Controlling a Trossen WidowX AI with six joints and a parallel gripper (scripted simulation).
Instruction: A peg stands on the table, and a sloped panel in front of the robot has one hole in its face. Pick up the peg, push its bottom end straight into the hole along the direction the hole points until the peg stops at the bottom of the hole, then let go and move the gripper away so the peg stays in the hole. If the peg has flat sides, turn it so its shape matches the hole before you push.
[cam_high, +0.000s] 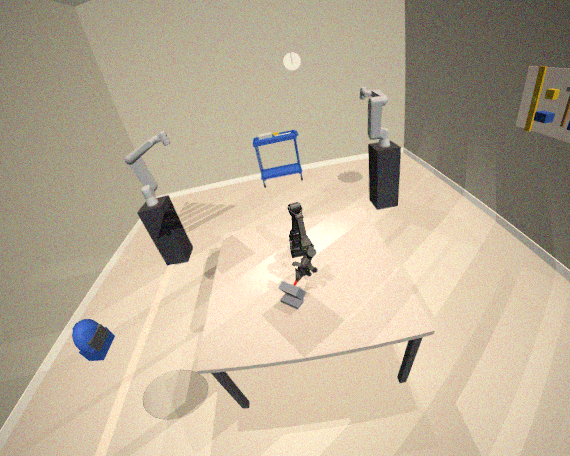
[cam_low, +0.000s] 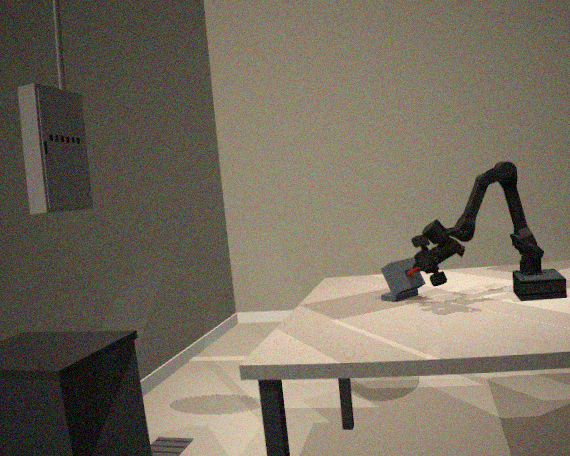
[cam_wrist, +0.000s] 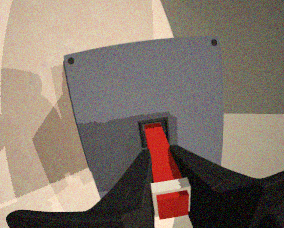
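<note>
Right now the grey-blue sloped panel is 40 mm to the right of my gripper tip, 40 mm ahead of it and 30 mm below it. Also, from my gripper tip: red peg (10 mm to the left, 10 mm behind, 10 mm above).
</note>
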